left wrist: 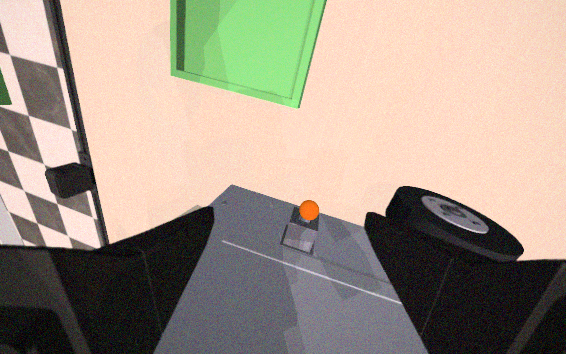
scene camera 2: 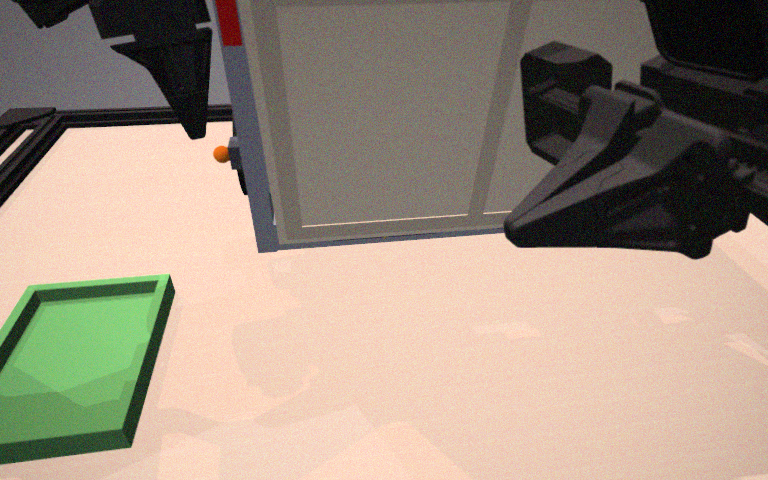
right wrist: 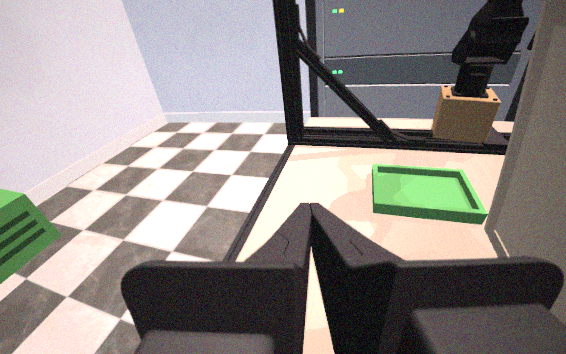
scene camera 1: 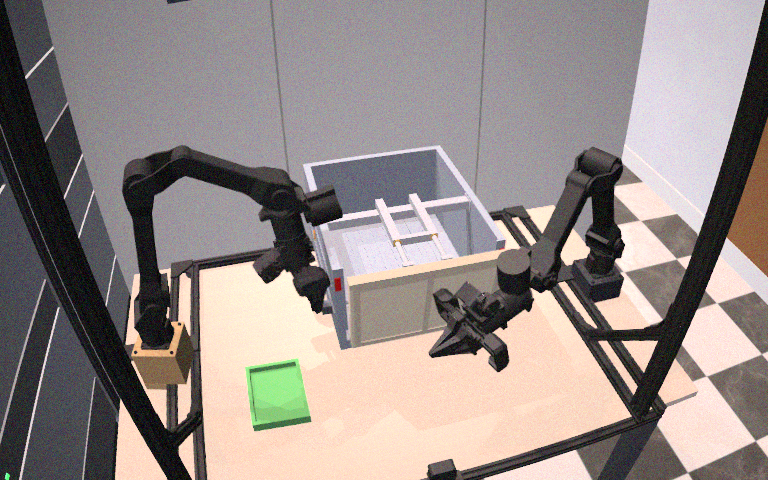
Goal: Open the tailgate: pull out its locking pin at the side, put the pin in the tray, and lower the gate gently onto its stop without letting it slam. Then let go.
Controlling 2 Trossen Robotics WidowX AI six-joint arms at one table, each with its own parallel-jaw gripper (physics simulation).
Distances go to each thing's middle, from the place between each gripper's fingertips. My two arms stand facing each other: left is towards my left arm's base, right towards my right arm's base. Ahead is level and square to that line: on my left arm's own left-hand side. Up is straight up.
My right gripper is now 37 cm short of the grey truck bed (scene camera 1: 410,195), 5 cm above it and 4 cm to the left of it.
Now: the grey truck bed 130 mm ahead of my left hand and 210 mm to the right of it.
